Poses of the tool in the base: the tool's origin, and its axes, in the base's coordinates. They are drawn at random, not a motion.
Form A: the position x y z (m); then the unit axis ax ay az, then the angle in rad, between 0 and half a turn.
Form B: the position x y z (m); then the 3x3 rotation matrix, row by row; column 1 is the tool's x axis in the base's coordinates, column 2 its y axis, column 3 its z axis. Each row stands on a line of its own. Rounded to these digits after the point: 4 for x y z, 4 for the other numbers.
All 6 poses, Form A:
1: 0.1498, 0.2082, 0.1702, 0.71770, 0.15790, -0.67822, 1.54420
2: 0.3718, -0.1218, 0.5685, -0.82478, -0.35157, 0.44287, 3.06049
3: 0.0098, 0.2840, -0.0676, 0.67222, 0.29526, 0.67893, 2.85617
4: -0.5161, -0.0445, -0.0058, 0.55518, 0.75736, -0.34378, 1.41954
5: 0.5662, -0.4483, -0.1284, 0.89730, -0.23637, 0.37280, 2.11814
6: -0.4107, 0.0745, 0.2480, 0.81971, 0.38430, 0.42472, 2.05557
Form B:
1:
0.1498, 0.2082, 0.1702
0.5280, 0.7883, -0.3160
-0.5677, 0.0509, -0.8217
-0.6317, 0.6132, 0.4743

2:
0.3718, -0.1218, 0.5685
0.3616, 0.5431, -0.7578
0.6149, -0.7499, -0.2441
-0.7009, -0.3777, -0.6051

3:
0.0098, 0.2840, -0.0676
-0.0741, 0.1978, 0.9774
0.5801, -0.7887, 0.2035
0.8112, 0.5821, -0.0563

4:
-0.5161, -0.0445, -0.0058
0.4125, 0.6970, 0.5866
0.0173, 0.6378, -0.7700
-0.9108, 0.3277, 0.2511

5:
0.5662, -0.4483, -0.1284
0.7037, -0.6408, 0.3068
-0.0041, -0.4355, -0.9002
0.7104, 0.6322, -0.3091

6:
-0.4107, 0.0745, 0.2480
0.5190, 0.0860, 0.8504
0.8376, -0.2495, -0.4860
0.1704, 0.9645, -0.2016

